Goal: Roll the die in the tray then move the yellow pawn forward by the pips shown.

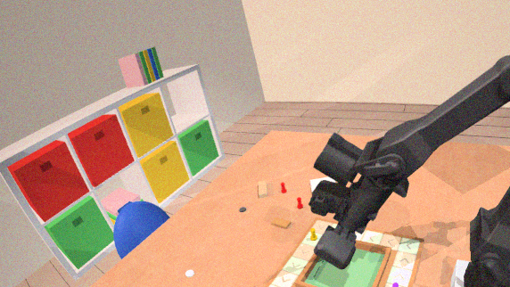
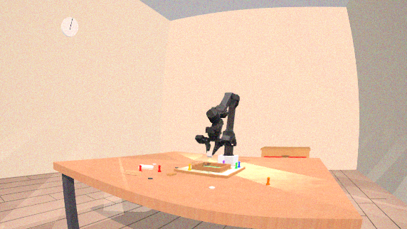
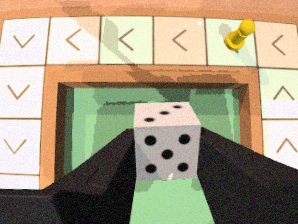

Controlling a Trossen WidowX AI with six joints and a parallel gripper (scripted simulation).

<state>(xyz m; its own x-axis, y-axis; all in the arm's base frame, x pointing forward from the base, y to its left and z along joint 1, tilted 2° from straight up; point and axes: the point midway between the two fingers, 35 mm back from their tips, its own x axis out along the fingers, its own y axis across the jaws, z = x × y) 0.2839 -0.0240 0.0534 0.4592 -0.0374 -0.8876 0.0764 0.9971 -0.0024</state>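
My gripper tip is now 80 mm to the left of the yellow pawn, 70 mm short of it and 60 mm above it. Also, from my gripper tip: green-lined tray 80 mm below, 30 mm behind; purple pawn 140 mm behind, 60 mm below, 40 mm to the left; white die right at my gripper tip.
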